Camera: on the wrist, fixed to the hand. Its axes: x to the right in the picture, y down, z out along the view.
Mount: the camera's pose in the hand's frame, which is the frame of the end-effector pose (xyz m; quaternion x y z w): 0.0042 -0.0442 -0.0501 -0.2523 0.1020 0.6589 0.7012
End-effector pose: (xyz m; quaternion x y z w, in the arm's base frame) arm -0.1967 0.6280 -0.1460 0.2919 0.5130 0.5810 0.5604
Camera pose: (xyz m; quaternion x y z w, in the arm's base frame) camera -0.2278 0.6117 -0.2030 0.3421 0.0780 0.9359 0.0315
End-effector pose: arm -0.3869 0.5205 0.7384 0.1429 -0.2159 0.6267 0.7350
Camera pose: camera -0.3360 0.5405 0.6998 -0.2914 -0.3287 0.8839 0.1605
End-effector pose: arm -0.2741 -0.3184 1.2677 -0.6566 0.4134 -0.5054 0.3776
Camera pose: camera -0.3152 -0.3097 1.3198 -0.2317 0.8886 -0.0683 0.3900
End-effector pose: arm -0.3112 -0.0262 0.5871 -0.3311 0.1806 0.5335 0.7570
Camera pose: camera -0.2647 -0.0674 0.5623 -0.3586 0.2874 0.8848 0.0773
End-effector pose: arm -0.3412 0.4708 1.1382 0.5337 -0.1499 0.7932 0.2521
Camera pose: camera -0.3564 0.5338 1.1214 -0.1310 0.6312 -0.7389 0.1959
